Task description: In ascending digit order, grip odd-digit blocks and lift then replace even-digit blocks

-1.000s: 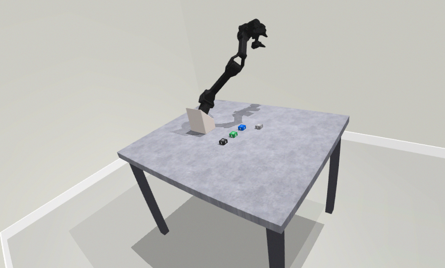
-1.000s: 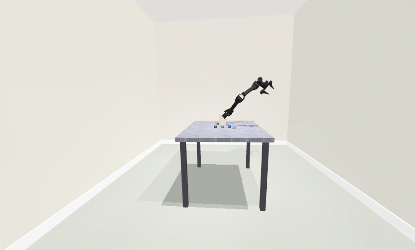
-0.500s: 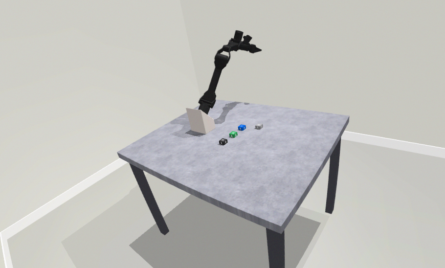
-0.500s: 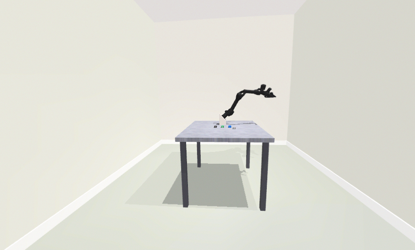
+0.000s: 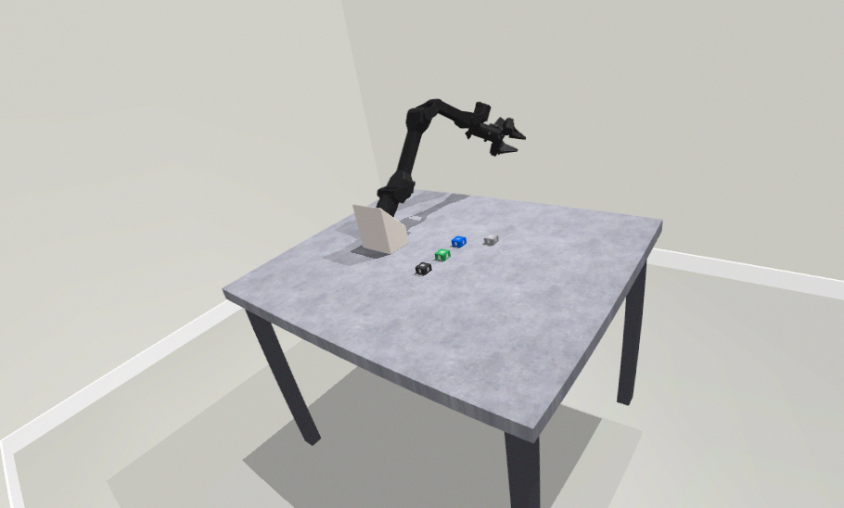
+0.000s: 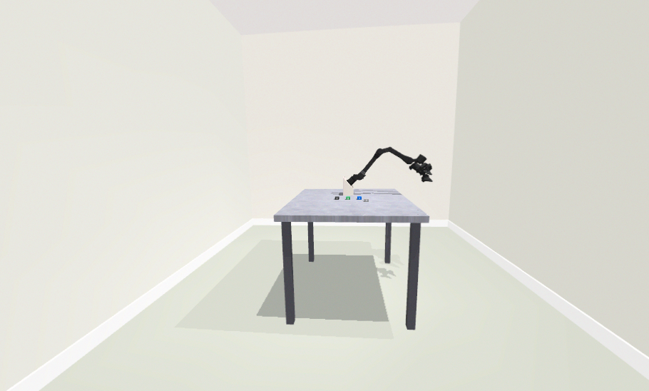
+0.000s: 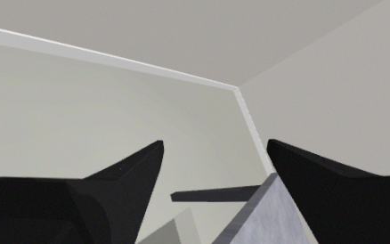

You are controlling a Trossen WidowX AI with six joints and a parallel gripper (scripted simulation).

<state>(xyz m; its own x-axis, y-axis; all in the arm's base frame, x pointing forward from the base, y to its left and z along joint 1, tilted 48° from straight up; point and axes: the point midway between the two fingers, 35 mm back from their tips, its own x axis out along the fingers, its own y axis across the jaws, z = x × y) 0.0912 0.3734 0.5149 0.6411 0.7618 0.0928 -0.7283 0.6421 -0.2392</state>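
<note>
Now: the grey block 500 mm to the right of my gripper tip, 190 mm ahead of it and 140 mm below it. From my gripper tip the other things lie so: black block (730 mm to the right, 140 mm below, 120 mm ahead); then green block (640 mm to the right, 140 mm below, 120 mm ahead); then blue block (560 mm to the right, 140 mm below, 110 mm ahead).
</note>
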